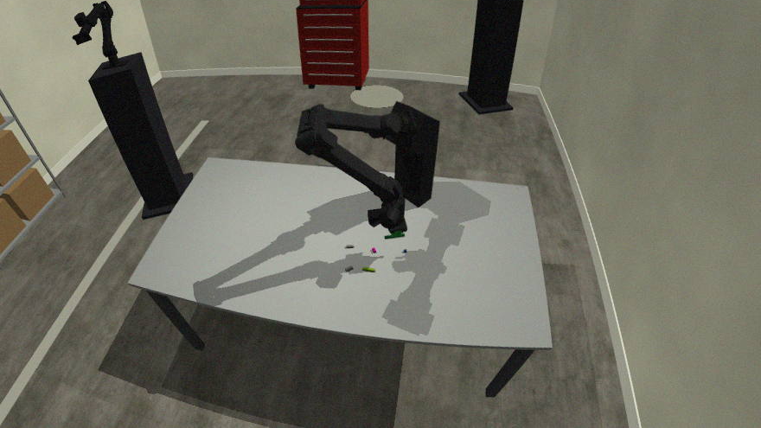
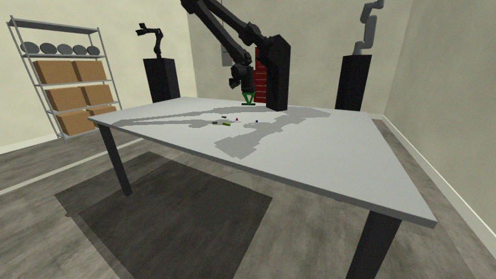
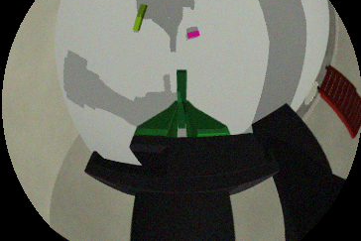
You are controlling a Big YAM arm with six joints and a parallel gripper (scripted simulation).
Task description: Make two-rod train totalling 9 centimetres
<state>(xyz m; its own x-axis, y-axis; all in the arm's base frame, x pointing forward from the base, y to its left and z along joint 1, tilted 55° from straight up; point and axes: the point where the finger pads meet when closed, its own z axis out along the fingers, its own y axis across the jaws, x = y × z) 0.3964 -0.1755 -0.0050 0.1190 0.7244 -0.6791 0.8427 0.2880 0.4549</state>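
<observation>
My gripper is now 10 mm short of the blue rod, 40 mm to the right of it and 110 mm above it. Also, from my hand: magenta rod (30 mm behind, 80 mm to the right, 110 mm below); then green rod (10 mm below); then lime rod (50 mm ahead, 130 mm to the right, 110 mm below).
</observation>
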